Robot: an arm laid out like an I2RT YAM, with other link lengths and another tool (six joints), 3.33 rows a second.
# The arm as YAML. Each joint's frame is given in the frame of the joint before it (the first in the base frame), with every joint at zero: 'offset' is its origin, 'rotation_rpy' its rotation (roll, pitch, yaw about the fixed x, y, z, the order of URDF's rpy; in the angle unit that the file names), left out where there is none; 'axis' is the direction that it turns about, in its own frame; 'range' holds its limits. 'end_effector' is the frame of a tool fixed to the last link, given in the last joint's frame.
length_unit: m
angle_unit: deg
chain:
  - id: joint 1
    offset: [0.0, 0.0, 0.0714]
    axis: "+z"
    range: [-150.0, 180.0]
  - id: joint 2
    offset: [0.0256, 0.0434, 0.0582]
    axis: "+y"
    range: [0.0, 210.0]
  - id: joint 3
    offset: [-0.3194, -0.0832, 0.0]
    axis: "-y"
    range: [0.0, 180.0]
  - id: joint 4
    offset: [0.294, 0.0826, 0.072]
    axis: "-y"
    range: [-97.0, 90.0]
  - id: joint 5
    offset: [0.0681, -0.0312, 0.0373]
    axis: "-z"
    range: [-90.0, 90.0]
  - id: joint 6
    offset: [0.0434, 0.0, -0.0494]
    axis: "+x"
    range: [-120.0, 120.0]
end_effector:
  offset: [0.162, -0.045, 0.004]
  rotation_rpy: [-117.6, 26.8, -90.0]
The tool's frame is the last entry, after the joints.
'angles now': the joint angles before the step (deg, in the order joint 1, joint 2, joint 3, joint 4, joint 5, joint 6). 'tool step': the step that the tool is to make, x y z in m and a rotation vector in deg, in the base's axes. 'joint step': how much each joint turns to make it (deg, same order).
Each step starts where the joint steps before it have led.
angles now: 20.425, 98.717, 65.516, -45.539, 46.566, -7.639
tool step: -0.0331, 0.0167, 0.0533, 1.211, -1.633, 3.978
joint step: 4.189, -9.788, 0.005, -8.145, -0.438, 0.448
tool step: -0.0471, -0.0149, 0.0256, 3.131, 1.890, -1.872
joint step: 0.004, -7.759, 0.006, -10.698, -3.191, 3.590
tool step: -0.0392, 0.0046, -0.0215, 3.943, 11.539, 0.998
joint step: 0.221, -1.049, -0.014, -9.911, -8.436, 0.047
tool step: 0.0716, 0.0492, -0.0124, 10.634, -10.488, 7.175
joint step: -0.681, 1.819, -0.020, 19.937, -6.624, -7.915
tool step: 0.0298, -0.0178, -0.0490, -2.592, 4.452, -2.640
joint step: -4.197, 9.134, -0.001, 4.939, 0.241, -1.925
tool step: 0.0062, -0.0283, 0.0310, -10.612, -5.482, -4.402
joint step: 0.572, 0.764, 0.459, 0.609, 12.743, 2.059
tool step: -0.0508, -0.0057, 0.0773, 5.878, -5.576, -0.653
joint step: 1.163, -13.481, 2.959, -11.415, -2.753, 3.612
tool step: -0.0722, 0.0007, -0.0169, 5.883, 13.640, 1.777
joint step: 0.006, -5.347, -0.159, -16.339, -10.599, 1.144
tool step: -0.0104, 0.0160, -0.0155, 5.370, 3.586, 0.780
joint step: -0.002, -0.001, -0.191, -1.229, -6.362, 0.172
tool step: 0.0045, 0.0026, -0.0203, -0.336, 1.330, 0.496
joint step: -0.015, 1.300, -2.768, 2.894, -0.242, -0.519
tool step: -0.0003, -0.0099, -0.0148, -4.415, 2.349, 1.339
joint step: 0.000, 1.348, -2.848, 1.049, 3.105, -1.748
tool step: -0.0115, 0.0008, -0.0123, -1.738, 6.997, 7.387
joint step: -0.059, -0.002, -1.648, -2.291, -1.159, -8.081
